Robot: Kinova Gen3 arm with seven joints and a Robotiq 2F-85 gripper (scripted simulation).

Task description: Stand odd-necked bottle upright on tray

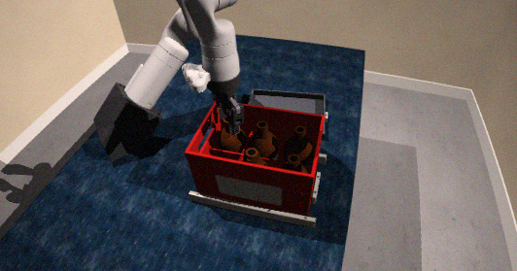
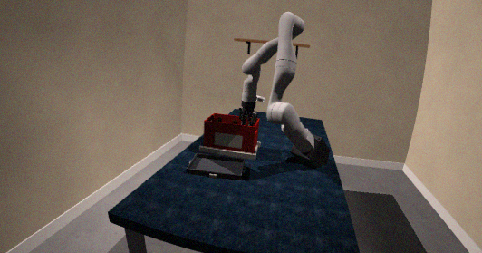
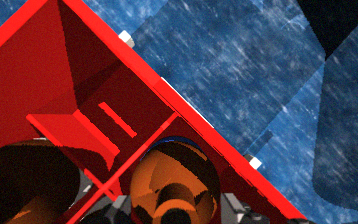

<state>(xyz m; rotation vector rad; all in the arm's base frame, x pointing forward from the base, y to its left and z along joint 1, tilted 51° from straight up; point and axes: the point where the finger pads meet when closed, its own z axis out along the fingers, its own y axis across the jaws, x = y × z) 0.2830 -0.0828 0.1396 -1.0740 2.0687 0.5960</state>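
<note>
My hand is 90 mm short of the crate, 70 mm above it and 10 mm to the left of it. Also, from my hand: grey tray 250 mm to the left, 140 mm below, 10 mm ahead.
</note>
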